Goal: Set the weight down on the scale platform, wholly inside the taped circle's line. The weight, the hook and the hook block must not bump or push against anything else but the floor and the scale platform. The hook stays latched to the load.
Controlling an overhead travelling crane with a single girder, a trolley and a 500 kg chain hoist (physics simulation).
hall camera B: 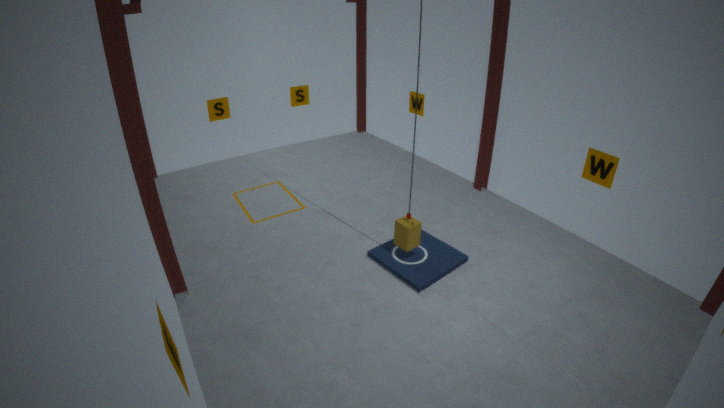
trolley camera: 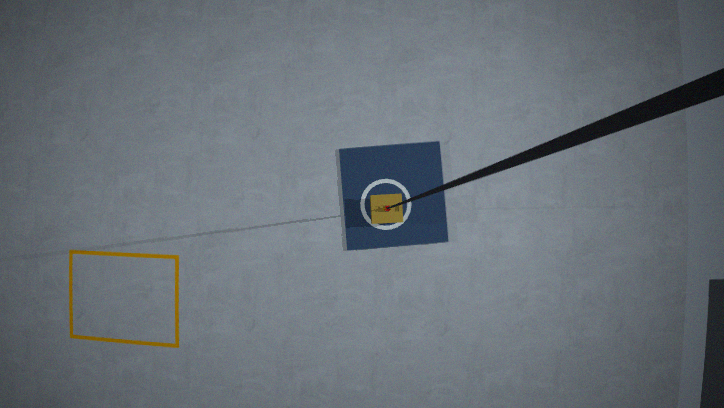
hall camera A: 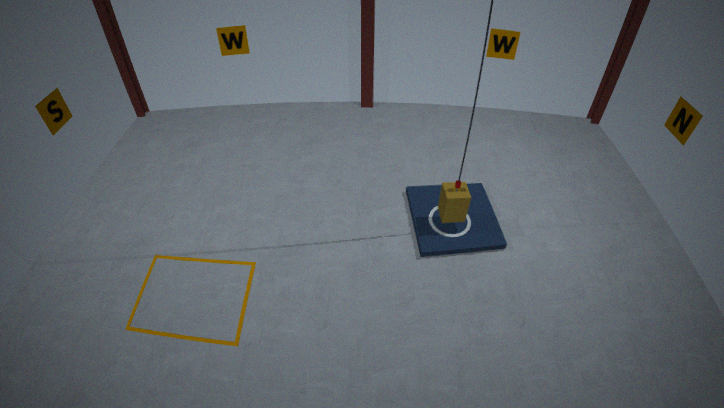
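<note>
The yellow box-shaped weight [hall camera A: 454, 208] [hall camera B: 406, 235] [trolley camera: 386, 217] hangs upright, low over the dark blue scale platform [hall camera A: 486, 223] [hall camera B: 445, 258] [trolley camera: 425, 162]. A shadow shows on the platform beneath it; the exact gap is hard to tell. The white taped circle [hall camera A: 450, 235] [hall camera B: 409, 262] [trolley camera: 385, 180] lies around the space under the weight. In the trolley view the weight's two lower corners overlap the circle's line. My hook with its small red block [hall camera A: 458, 184] [hall camera B: 408, 216] [trolley camera: 387, 208] sits at the weight's top, latched to it; the latch itself is too small to see.
The chain [hall camera A: 474, 96] [hall camera B: 414, 131] [trolley camera: 506, 164] runs up from the hook, slanted in hall camera A. A yellow outlined rectangle [hall camera A: 205, 260] [hall camera B: 278, 214] [trolley camera: 71, 293] lies on the floor, apart from the platform. Red-brown columns [hall camera A: 367, 50] [hall camera B: 493, 91] stand along the walls. A dark shape [trolley camera: 714, 344] shows at the trolley view's right edge.
</note>
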